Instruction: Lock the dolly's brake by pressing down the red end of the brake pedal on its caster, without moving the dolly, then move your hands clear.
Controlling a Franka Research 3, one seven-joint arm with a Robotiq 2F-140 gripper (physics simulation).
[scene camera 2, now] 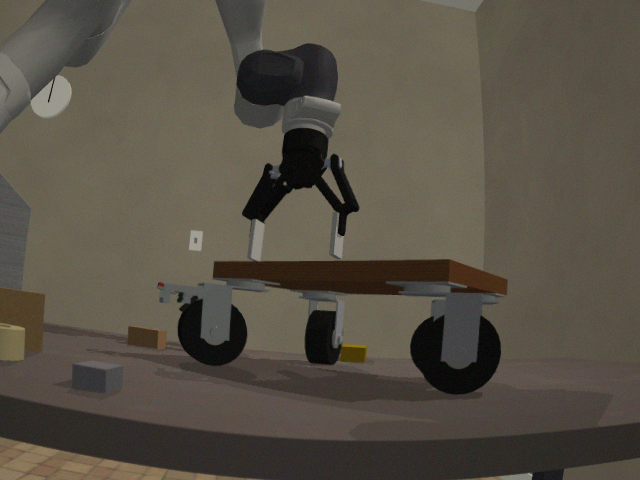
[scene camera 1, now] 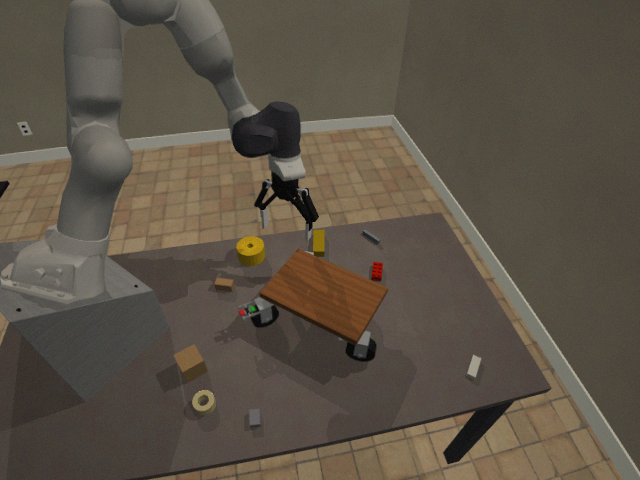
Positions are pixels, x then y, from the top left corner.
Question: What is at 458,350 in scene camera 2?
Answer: A dolly.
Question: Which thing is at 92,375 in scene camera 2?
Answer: A grey block.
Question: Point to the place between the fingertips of my gripper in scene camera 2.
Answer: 292,258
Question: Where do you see a brown box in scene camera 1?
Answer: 192,365
